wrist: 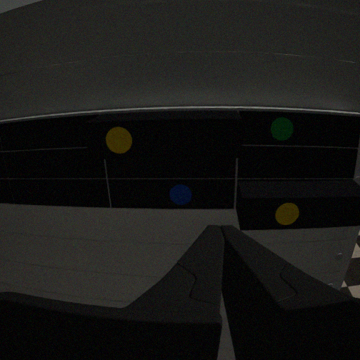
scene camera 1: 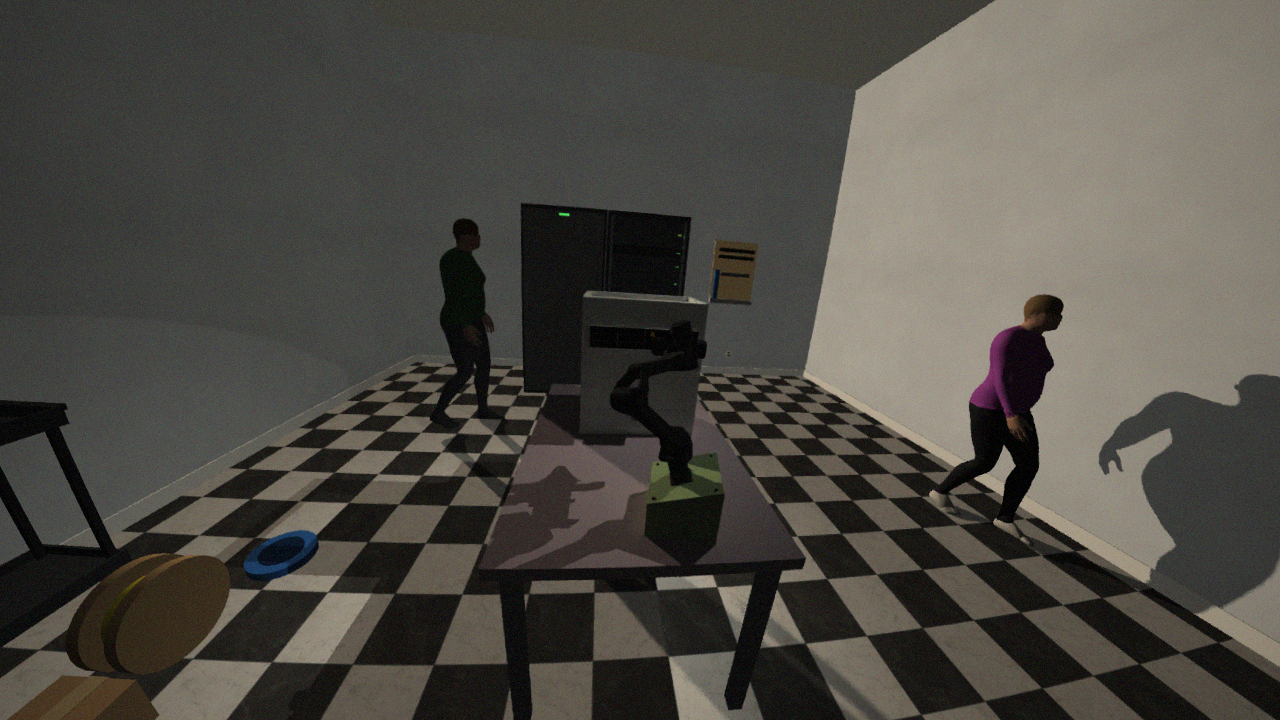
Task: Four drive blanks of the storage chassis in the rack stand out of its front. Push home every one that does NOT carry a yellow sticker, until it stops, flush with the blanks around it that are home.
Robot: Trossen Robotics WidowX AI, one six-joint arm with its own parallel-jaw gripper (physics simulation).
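Seen in the pictures: gripper, between the fingertips: (scene camera 1: 673,343); arm's base, origin of its link: (scene camera 1: 680,477).
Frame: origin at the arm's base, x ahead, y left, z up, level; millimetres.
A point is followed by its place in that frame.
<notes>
The storage chassis (scene camera 1: 619,336) @(x 456, y 240, z 314 mm) (wrist: 50,165) is a black band in the front of a pale rack housing (scene camera 1: 626,385) (wrist: 100,240). In the wrist view an upper middle blank with a yellow sticker (wrist: 119,140) stands out. A lower right blank with a yellow sticker (wrist: 287,214) also stands out, its top face showing. The blank with a blue sticker (wrist: 180,194), lower middle, and the one with a green sticker (wrist: 282,128), upper right, look flush. Dark surfaces hide other depths. My gripper (scene camera 1: 655,339) @(x 342, y 32, z 327 mm) (wrist: 218,237) is shut and empty, its tips seen below the band, between the blue and lower yellow stickers.
The housing stands on the far part of a purple-grey table (scene camera 1: 572,548) @(x -164, y 288, z -137 mm). My arm's green base block (scene camera 1: 683,514) @(x -105, y -4, z -47 mm) is on its near part. Dark cabinets (scene camera 1: 562,295) stand behind. A person in green (scene camera 1: 462,286) is back left and one in purple (scene camera 1: 1011,371) is right.
</notes>
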